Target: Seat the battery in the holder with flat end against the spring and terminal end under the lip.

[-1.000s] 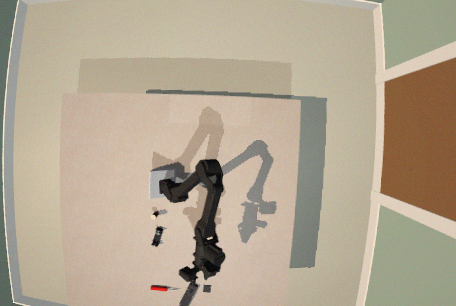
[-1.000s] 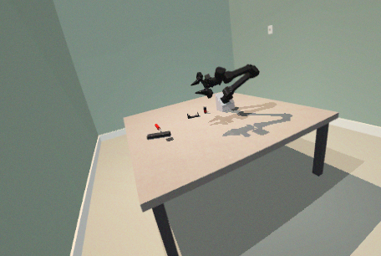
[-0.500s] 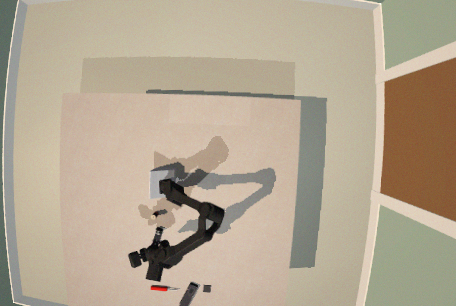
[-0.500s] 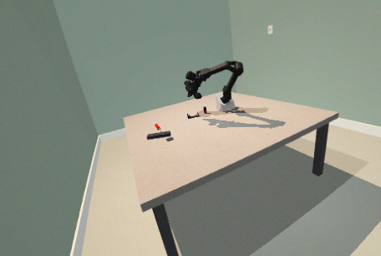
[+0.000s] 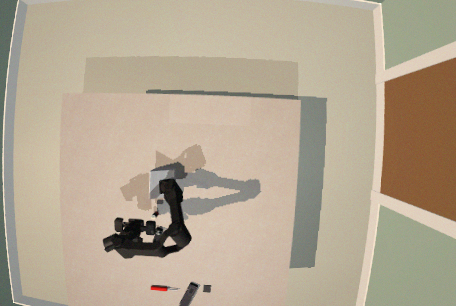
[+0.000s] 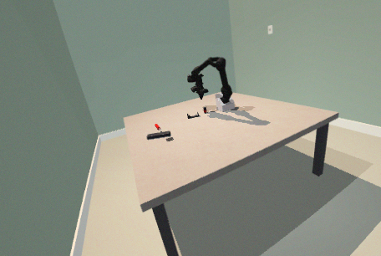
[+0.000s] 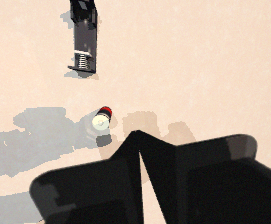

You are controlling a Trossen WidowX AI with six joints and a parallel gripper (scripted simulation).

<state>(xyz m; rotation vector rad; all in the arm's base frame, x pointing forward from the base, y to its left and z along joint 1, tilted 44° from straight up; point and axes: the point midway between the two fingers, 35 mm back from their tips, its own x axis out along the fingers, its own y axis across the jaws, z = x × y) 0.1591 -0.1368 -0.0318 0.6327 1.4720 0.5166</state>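
The battery is 4 cm to the left of my gripper tip and 9 cm below it. Also, from my gripper tip: red-handled screwdriver (44 cm ahead, 7 cm to the left, 11 cm below); then small dark block (44 cm ahead, 29 cm to the left, 12 cm below); then black bar (48 cm ahead, 19 cm to the left, 10 cm below).
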